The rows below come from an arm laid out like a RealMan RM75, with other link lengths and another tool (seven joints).
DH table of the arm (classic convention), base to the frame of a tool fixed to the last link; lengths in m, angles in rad. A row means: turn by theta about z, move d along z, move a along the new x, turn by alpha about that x. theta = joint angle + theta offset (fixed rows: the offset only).
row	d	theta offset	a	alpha
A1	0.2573	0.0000	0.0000	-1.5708
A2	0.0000	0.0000	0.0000	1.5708
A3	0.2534	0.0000	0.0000	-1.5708
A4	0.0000	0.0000	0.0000	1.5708
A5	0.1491	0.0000	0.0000	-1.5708
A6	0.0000	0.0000	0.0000	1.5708
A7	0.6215	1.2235	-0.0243	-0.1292
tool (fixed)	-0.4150	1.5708	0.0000	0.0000
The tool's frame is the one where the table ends.
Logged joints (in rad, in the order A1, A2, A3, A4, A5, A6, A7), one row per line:
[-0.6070 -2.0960 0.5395 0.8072 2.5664 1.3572 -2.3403]
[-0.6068 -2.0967 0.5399 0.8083 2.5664 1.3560 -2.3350]
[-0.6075 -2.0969 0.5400 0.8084 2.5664 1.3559 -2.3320]
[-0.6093 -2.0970 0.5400 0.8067 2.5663 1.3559 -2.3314]
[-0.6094 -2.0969 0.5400 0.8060 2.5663 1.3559 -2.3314]
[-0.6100 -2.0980 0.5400 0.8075 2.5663 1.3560 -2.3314]
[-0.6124 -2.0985 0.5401 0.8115 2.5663 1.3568 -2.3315]
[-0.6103 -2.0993 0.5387 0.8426 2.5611 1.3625 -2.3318]
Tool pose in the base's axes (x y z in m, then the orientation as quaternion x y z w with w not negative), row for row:
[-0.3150 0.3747 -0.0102 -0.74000 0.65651 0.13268 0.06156]
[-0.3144 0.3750 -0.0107 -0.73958 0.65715 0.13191 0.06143]
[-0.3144 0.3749 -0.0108 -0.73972 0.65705 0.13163 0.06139]
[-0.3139 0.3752 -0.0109 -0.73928 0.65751 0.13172 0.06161]
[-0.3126 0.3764 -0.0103 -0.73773 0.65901 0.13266 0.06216]
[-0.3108 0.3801 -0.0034 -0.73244 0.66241 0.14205 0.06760]
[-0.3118 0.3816 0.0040 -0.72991 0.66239 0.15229 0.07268]
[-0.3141 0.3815 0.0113 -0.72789 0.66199 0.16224 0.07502]
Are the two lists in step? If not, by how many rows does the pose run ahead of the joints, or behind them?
The pose runs 2 rows ahead of the joints: the pose in row i belongs to the joints in row i + 2.
